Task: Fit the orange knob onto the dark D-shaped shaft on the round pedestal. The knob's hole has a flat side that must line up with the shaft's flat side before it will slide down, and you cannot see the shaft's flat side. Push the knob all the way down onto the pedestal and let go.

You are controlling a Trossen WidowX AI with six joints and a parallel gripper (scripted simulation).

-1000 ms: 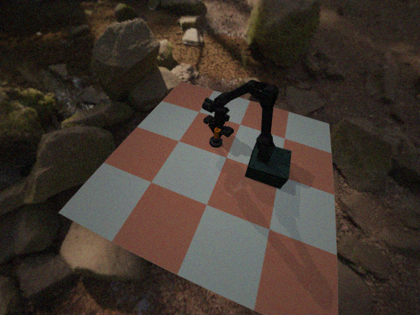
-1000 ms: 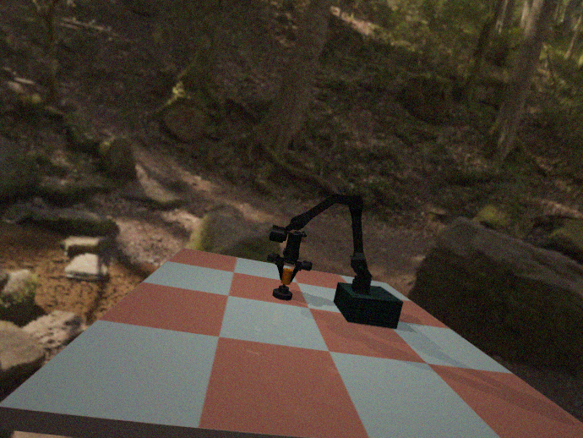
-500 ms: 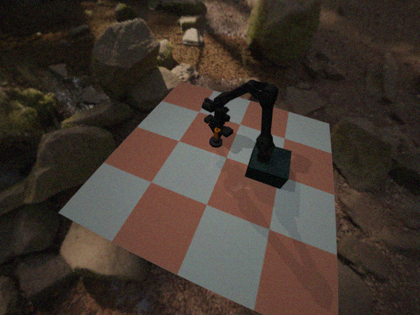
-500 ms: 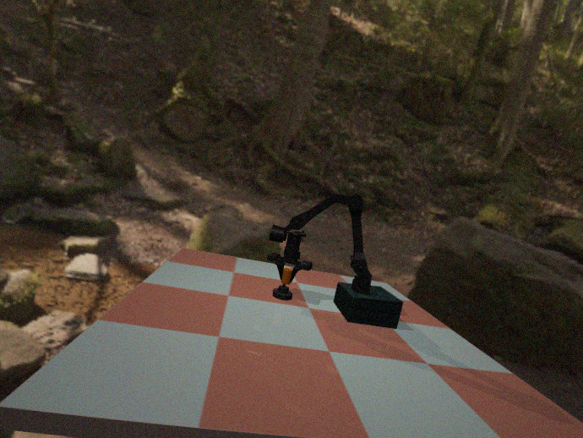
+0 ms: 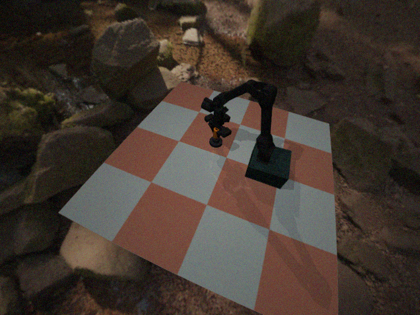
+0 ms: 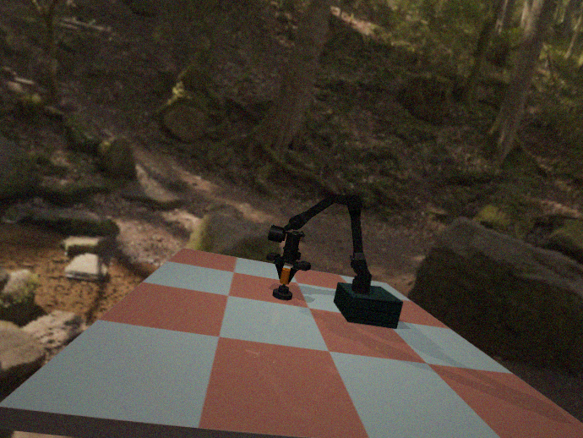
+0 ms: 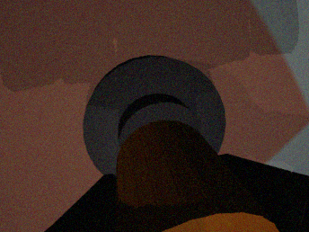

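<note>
Right now my gripper tip is 2 cm below the orange knob. The rest, counted from my gripper tip: round pedestal: 4 cm below.
</note>
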